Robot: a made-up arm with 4 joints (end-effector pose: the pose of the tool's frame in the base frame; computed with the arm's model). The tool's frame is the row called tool. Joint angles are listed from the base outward.
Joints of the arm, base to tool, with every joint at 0 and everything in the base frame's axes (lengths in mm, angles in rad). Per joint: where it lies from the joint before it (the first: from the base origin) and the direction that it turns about. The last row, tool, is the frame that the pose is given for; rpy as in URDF.
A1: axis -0.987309 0.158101 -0.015 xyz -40 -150 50
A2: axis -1 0 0 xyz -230 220 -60
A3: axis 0 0 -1 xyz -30 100 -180
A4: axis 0 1 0 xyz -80 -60 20
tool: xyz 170 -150 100 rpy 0.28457 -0.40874 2.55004
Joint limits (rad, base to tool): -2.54..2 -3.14..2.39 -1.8..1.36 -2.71..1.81
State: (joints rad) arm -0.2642 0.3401 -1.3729 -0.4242
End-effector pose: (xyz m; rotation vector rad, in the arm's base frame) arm -0.0866 0.1697 0.0406 -0.0218 -0.1984 -2.3038
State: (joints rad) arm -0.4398 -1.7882 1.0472 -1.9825
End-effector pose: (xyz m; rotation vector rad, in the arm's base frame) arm -0.6147 -0.0081 0.2369 0.3602 -0.8727 0.8320
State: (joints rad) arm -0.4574 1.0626 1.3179 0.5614
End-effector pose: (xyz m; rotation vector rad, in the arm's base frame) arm -0.4682 -0.0710 -0.0368 0.4720 -0.1016 1.1969
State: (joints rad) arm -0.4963 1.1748 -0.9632 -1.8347
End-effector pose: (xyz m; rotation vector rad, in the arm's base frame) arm -0.2648 -0.0949 0.1940 1.0958 0.3239 -2.2491
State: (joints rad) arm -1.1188 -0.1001 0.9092 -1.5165
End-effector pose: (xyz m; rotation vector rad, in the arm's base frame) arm -0.5912 0.0659 0.2421 -0.2631 -0.7452 1.2173
